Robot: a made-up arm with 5 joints. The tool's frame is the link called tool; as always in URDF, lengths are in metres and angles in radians.
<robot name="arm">
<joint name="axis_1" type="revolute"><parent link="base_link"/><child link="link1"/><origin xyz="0.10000 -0.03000 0.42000" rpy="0.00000 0.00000 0.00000"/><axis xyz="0 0 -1"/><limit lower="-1.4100" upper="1.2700"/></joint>
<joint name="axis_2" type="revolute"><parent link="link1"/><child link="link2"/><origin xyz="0.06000 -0.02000 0.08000" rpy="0.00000 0.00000 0.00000"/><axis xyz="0 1 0"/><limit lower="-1.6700" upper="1.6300"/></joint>
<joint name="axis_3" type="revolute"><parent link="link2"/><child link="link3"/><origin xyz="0.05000 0.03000 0.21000" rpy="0.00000 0.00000 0.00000"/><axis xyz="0 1 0"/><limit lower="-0.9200" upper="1.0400"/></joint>
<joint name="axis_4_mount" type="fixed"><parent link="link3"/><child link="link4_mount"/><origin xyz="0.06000 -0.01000 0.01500" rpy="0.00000 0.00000 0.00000"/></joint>
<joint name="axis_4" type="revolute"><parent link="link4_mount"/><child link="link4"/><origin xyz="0.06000 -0.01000 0.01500" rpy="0.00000 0.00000 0.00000"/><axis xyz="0 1 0"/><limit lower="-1.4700" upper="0.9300"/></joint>
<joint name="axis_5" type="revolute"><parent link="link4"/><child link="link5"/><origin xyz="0.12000 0.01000 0.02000" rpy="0.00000 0.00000 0.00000"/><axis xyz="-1 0 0"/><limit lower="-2.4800" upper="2.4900"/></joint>
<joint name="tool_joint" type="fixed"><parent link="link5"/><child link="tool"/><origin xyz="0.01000 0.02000 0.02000" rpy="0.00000 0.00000 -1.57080"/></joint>
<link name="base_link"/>
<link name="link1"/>
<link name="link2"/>
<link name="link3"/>
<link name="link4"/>
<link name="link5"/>
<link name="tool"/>
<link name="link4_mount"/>
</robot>
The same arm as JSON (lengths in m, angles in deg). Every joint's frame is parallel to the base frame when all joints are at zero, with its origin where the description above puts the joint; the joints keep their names.
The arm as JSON. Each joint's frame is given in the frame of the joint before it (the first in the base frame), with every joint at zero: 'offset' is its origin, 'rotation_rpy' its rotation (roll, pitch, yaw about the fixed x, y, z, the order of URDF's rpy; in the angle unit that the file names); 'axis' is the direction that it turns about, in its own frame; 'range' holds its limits. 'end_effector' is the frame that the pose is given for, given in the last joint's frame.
{"length_unit": "m", "angle_unit": "deg", "chain": [
  {"id": "axis_1", "offset": [0.1, -0.03, 0.42], "rotation_rpy": [0.0, 0.0, 0.0], "axis": "-z", "range": [-80.79, 72.77]},
  {"id": "axis_2", "offset": [0.06, -0.02, 0.08], "rotation_rpy": [0.0, 0.0, 0.0], "axis": "+y", "range": [-95.68, 93.39]},
  {"id": "axis_3", "offset": [0.05, 0.03, 0.21], "rotation_rpy": [0.0, 0.0, 0.0], "axis": "+y", "range": [-52.71, 59.59]},
  {"id": "axis_4", "offset": [0.12, -0.02, 0.03], "rotation_rpy": [0.0, 0.0, 0.0], "axis": "+y", "range": [-84.22, 53.29]},
  {"id": "axis_5", "offset": [0.12, 0.01, 0.02], "rotation_rpy": [0.0, 0.0, 0.0], "axis": "-x", "range": [-142.09, 142.67]}
], "end_effector": {"offset": [0.01, 0.02, 0.02], "rotation_rpy": [0.0, 0.0, -90.0]}}

